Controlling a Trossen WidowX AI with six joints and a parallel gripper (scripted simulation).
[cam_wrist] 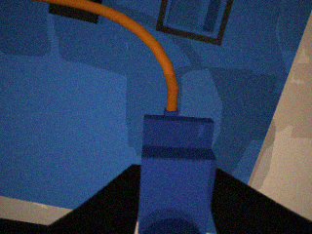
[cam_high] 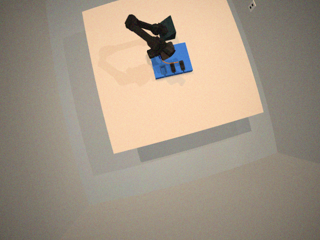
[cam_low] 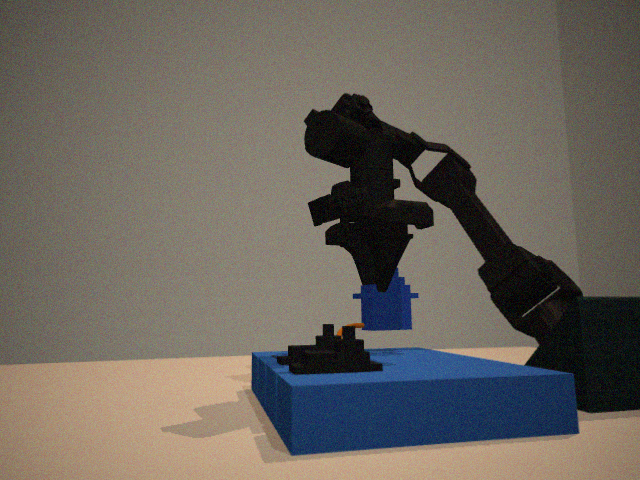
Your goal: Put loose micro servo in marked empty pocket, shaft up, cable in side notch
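The blue deck is 7 cm to the left of my gripper tip and 10 cm below it.
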